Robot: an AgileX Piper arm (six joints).
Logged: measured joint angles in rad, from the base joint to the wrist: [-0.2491, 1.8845, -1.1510, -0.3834, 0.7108, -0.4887]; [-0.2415, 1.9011, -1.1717, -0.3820, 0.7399, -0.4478]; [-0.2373, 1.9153, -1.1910, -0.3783, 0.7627, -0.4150]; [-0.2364, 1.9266, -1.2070, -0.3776, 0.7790, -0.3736]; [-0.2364, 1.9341, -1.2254, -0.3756, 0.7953, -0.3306]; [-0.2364, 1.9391, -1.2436, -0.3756, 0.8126, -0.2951]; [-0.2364, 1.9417, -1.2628, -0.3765, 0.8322, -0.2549]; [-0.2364, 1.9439, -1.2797, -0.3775, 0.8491, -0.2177]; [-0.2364, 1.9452, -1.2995, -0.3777, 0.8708, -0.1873]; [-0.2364, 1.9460, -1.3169, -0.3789, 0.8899, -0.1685]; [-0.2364, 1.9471, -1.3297, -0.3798, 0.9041, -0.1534]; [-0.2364, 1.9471, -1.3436, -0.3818, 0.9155, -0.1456]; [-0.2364, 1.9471, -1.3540, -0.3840, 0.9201, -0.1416]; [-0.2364, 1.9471, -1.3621, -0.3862, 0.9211, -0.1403]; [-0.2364, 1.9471, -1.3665, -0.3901, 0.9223, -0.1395]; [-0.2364, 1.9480, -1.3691, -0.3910, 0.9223, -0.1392]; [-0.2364, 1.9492, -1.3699, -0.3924, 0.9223, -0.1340]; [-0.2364, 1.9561, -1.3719, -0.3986, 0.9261, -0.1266]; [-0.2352, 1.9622, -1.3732, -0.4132, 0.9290, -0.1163]
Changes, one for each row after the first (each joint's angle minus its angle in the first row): [0.0076, 0.0166, -0.0207, 0.0014, 0.0291, 0.0409]; [0.0118, 0.0308, -0.0400, 0.0051, 0.0519, 0.0737]; [0.0127, 0.0421, -0.0560, 0.0058, 0.0682, 0.1151]; [0.0127, 0.0496, -0.0744, 0.0078, 0.0845, 0.1581]; [0.0127, 0.0546, -0.0926, 0.0078, 0.1018, 0.1936]; [0.0127, 0.0572, -0.1118, 0.0069, 0.1214, 0.2338]; [0.0127, 0.0594, -0.1287, 0.0059, 0.1383, 0.2710]; [0.0127, 0.0607, -0.1485, 0.0057, 0.1600, 0.3014]; [0.0127, 0.0615, -0.1659, 0.0045, 0.1791, 0.3202]; [0.0127, 0.0626, -0.1787, 0.0036, 0.1933, 0.3353]; [0.0127, 0.0626, -0.1926, 0.0016, 0.2047, 0.3431]; [0.0127, 0.0626, -0.2030, -0.0006, 0.2093, 0.3471]; [0.0127, 0.0626, -0.2111, -0.0028, 0.2103, 0.3484]; [0.0127, 0.0626, -0.2155, -0.0067, 0.2115, 0.3492]; [0.0127, 0.0635, -0.2181, -0.0076, 0.2115, 0.3495]; [0.0127, 0.0647, -0.2189, -0.0090, 0.2115, 0.3547]; [0.0127, 0.0716, -0.2209, -0.0152, 0.2153, 0.3621]; [0.0139, 0.0777, -0.2222, -0.0298, 0.2182, 0.3724]
